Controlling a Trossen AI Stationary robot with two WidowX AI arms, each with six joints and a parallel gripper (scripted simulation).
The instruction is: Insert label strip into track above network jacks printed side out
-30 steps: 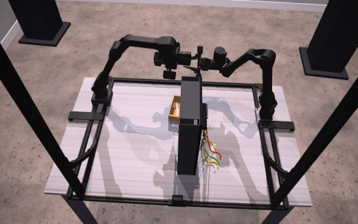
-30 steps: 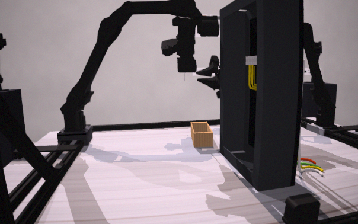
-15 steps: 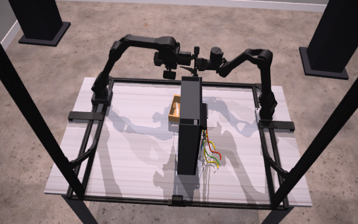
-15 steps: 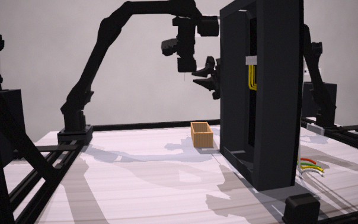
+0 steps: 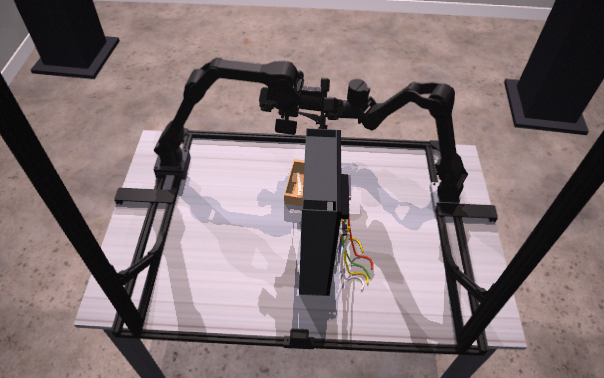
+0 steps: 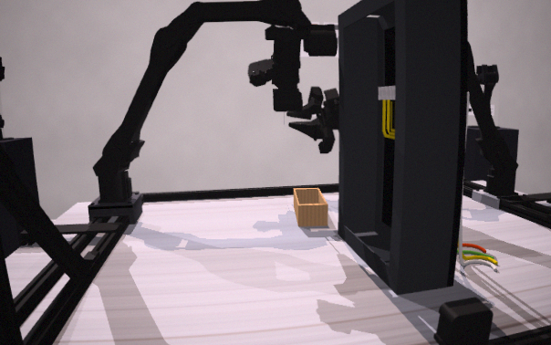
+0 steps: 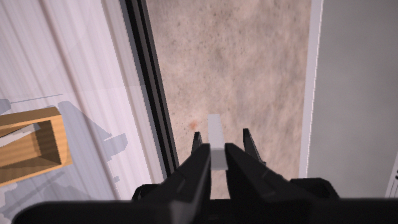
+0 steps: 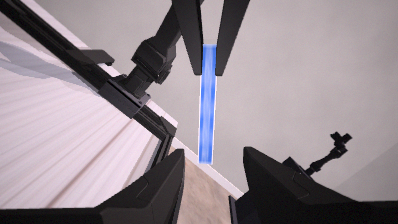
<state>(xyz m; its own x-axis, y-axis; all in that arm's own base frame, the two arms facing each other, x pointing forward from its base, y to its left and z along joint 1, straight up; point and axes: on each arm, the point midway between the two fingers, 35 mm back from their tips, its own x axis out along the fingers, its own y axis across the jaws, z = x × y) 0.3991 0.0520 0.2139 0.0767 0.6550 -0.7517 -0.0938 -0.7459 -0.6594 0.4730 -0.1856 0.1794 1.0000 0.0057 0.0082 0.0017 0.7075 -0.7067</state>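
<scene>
Now: the pale blue label strip 40 mm to the left of my right hand, 20 mm behind it and 20 mm above it. From my right hand the other things lie so: black frame rail (420 mm behind, 190 mm above, 80 mm to the right); then box (190 mm below, 160 mm behind, 10 mm to the left).
My left hand is 4 cm short of the pale blue label strip and 4 cm above it. The rest, counted from my left hand: black frame rail (37 cm behind, 12 cm to the right, 14 cm above); then box (11 cm behind, 4 cm to the right, 25 cm below).
</scene>
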